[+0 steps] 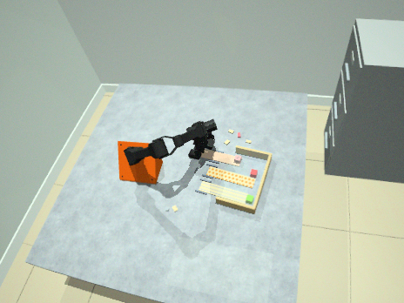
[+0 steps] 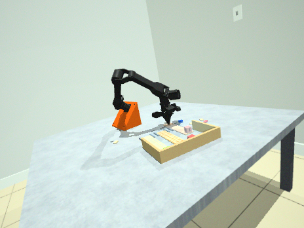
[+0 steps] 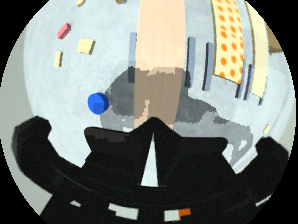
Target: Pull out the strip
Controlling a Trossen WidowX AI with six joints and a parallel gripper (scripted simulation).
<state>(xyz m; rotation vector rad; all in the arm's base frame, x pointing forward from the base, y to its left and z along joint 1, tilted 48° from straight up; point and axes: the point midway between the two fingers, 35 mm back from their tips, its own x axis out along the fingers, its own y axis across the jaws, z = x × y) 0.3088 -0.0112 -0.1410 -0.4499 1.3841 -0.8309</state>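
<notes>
Right now my gripper tip is 7 cm to the right of the blue disc and 4 cm short of it.
</notes>
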